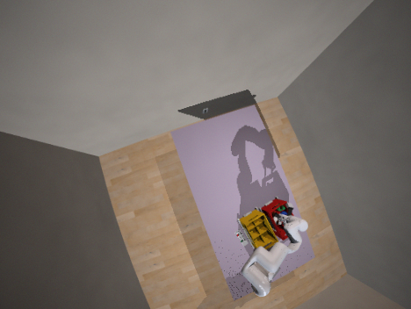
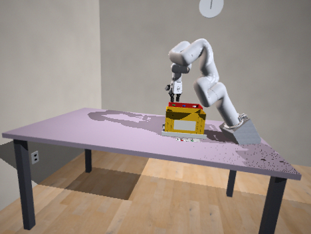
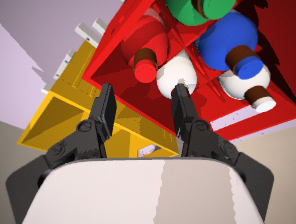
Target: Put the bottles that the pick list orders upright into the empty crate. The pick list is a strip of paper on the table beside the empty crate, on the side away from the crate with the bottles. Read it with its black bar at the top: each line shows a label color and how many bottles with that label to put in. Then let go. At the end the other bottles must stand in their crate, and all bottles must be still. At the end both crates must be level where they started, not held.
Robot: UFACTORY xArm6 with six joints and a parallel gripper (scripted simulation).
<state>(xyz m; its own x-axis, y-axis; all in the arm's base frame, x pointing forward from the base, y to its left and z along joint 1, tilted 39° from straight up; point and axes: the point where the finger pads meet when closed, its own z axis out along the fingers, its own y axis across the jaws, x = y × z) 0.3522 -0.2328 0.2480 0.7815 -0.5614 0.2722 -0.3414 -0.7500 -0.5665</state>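
My hand is 13 cm above the green-label bottle, 8 cm to the left of it and 4 cm short of it. Also, from my hand: red crate (14 cm below, 7 cm to the right, 7 cm behind); blue-label bottle (13 cm below, 12 cm to the right, 5 cm behind); yellow crate (14 cm to the left, 14 cm below, 13 cm behind).
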